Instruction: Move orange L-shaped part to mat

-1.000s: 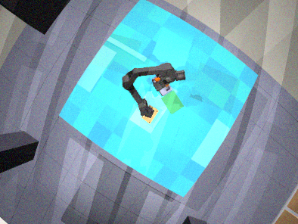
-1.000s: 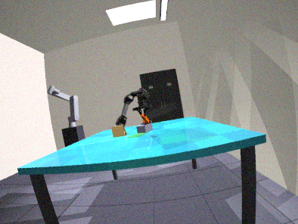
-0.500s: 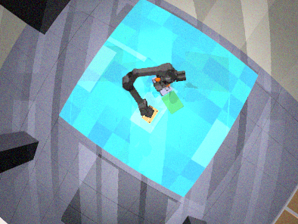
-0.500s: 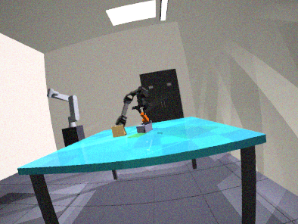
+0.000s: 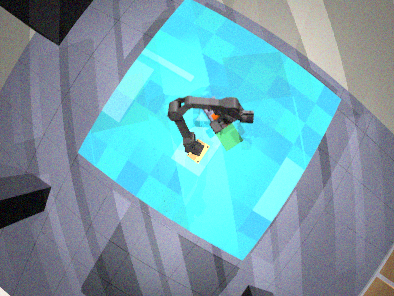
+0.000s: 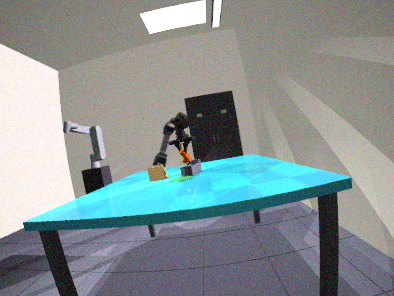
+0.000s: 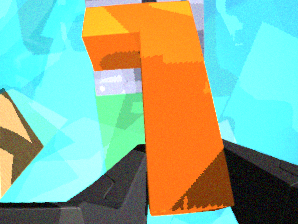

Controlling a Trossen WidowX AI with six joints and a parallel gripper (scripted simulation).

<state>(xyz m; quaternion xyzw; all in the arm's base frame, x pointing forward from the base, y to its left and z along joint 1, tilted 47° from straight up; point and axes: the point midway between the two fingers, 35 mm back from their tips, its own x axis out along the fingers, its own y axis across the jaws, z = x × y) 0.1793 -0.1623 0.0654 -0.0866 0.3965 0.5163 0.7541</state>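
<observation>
My gripper tip is 50 mm past the green mat, 60 mm to the left of it and 170 mm above it. The rest, counted from my gripper tip: orange L-shaped part (30 mm to the left, 30 mm below).
</observation>
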